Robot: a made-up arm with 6 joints.
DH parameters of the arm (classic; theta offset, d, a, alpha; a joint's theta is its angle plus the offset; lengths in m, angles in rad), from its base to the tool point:
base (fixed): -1.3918 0 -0.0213 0
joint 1: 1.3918 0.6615 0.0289 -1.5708
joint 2: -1.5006 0 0.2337 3.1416
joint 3: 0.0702 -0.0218 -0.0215 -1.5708
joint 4: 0 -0.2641 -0.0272 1.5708
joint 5: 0 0.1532 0.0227 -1.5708
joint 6: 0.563 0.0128 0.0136 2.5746
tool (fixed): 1.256 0.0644 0 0
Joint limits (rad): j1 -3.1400..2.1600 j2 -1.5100..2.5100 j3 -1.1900..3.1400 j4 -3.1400..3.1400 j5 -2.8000..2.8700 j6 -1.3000..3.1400
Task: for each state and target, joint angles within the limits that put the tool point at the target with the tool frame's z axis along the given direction. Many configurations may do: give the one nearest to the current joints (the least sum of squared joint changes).
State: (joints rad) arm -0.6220 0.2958 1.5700 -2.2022 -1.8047 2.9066
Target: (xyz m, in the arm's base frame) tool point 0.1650 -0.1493 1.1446 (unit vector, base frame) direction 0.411 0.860 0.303
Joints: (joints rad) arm -1.3396 -0.0361 1.3203 -1.9221 -1.3774 2.6245
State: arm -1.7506 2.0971 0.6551 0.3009 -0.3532 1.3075
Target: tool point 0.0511 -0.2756 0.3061 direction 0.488 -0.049 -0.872
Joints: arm -1.0860 1.7027 0.1260 0.3325 -0.0628 1.5922
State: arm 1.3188 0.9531 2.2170 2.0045 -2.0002 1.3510
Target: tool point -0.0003 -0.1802 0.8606 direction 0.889 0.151 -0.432
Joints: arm 1.6228 0.2440 2.9864 2.1008 -2.3912 1.2800
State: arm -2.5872 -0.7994 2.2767 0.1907 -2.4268 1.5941
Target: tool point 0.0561 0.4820 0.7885 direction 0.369 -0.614 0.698
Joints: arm -1.8633 -1.3609 2.0274 -0.2378 -2.7516 1.8034
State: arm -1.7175 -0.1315 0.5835 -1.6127 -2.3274 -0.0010
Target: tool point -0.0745 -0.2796 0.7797 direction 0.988 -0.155 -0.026
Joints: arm -2.3596 -0.1892 -0.0932 -1.8864 -2.7481 0.5841
